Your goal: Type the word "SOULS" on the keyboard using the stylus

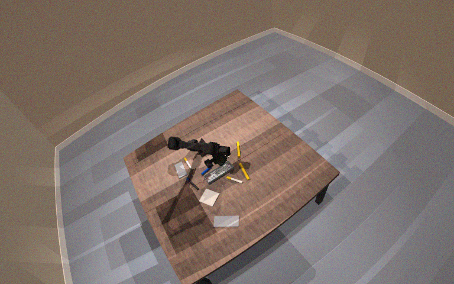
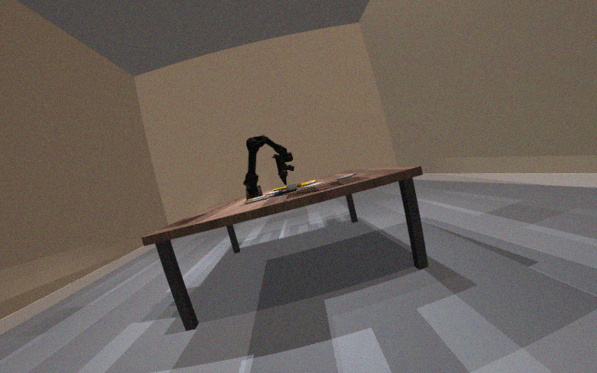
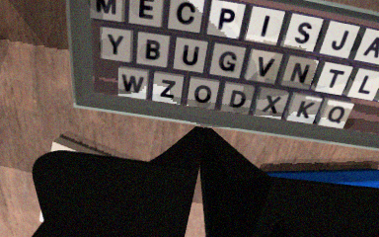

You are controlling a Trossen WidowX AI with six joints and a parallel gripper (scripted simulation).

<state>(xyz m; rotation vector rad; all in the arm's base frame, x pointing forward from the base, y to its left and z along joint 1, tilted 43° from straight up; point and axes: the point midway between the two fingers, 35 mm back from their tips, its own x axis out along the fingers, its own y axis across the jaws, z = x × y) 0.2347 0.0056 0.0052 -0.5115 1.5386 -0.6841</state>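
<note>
My gripper tip is now 50 mm past the blue stylus, 60 mm to the left of it and 30 mm above it. From my gripper tip the other things lie so: grey sheet: 370 mm ahead, 230 mm to the right, 30 mm below.
</note>
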